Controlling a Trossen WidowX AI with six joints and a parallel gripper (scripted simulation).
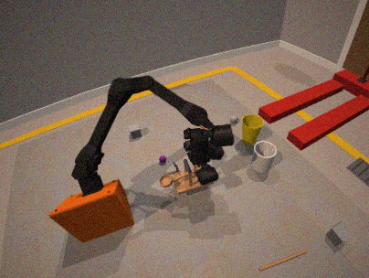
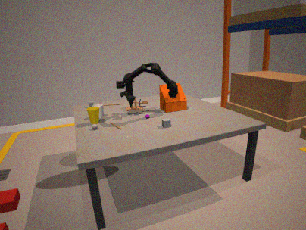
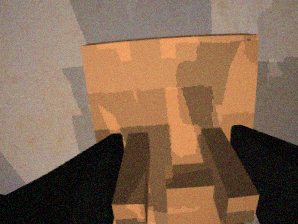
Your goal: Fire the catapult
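The purple ball is 11 cm behind my gripper tip, 17 cm to the left of it and 6 cm below it. Also, from my gripper tip: wooden catapult: 7 cm behind, 2 cm to the left, 2 cm above; white mug: 28 cm ahead, 1 cm to the right, 4 cm below; yellow cup: 31 cm ahead, 14 cm to the left, 4 cm below.
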